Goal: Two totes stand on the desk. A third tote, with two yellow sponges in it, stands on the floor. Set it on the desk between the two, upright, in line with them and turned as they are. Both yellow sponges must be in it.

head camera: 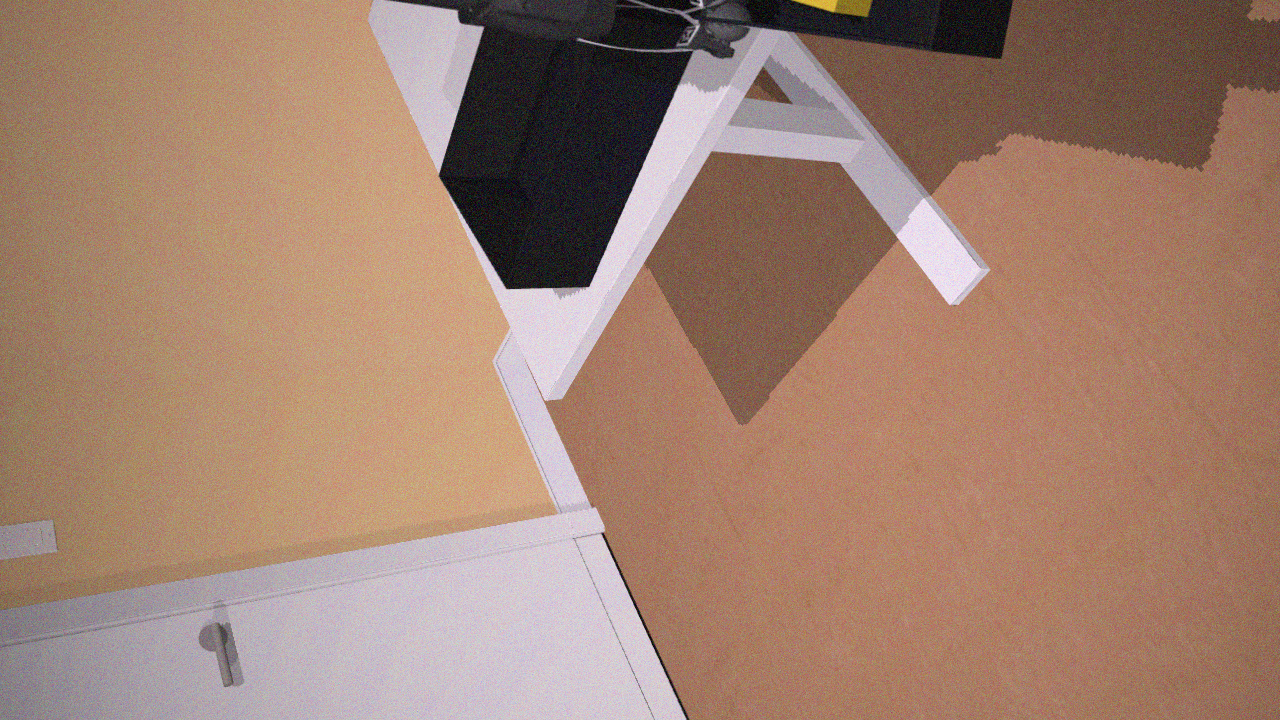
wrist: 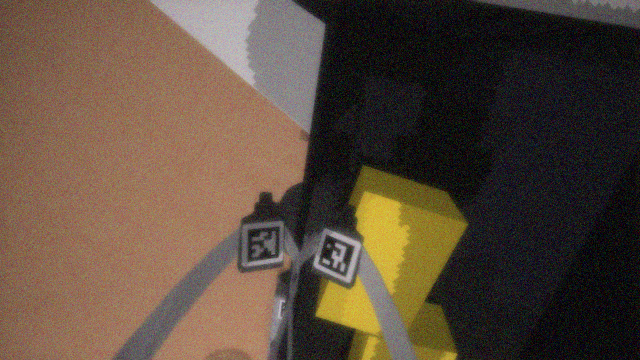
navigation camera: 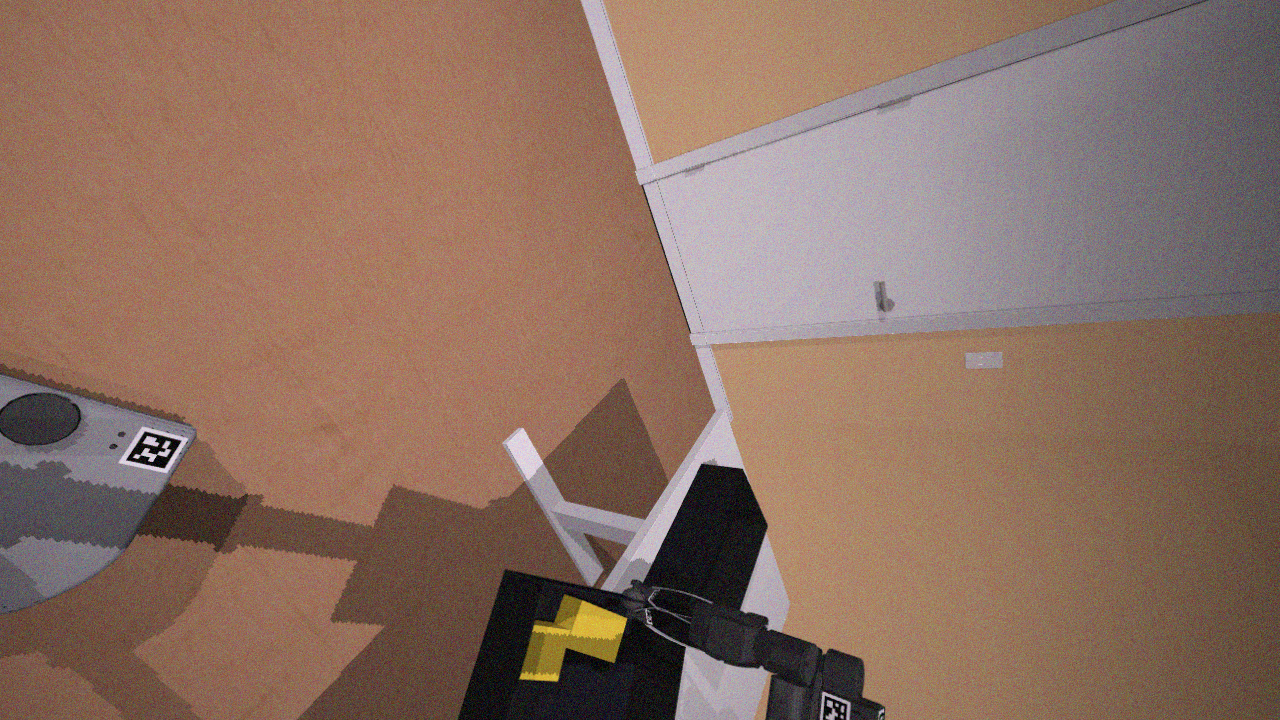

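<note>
My gripper [head camera: 723,34] [navigation camera: 637,598] [wrist: 308,206] is shut on the near side wall of the third tote, at its rim. This black tote [head camera: 971,26] [navigation camera: 595,696] [wrist: 500,125] is open side up and reaches out past the desk's long edge; whether it touches the desk I cannot tell. One yellow sponge [navigation camera: 595,628] [wrist: 390,250] and the other yellow sponge [navigation camera: 542,658] [wrist: 437,320] lie in it, touching. One black desk tote [head camera: 572,179] [navigation camera: 711,537] stands on the white desk [head camera: 554,340] [navigation camera: 716,443] [wrist: 285,55], beside the gripper. The second desk tote does not show.
A slanted white desk leg [head camera: 939,250] [navigation camera: 528,454] stands out over the floor. A white door [head camera: 402,626] [navigation camera: 805,223] is in the wall beyond the desk's end. My base [navigation camera: 53,501] shows at the left of the navigation view. The tan wall [head camera: 268,313] [navigation camera: 984,492] runs along the desk.
</note>
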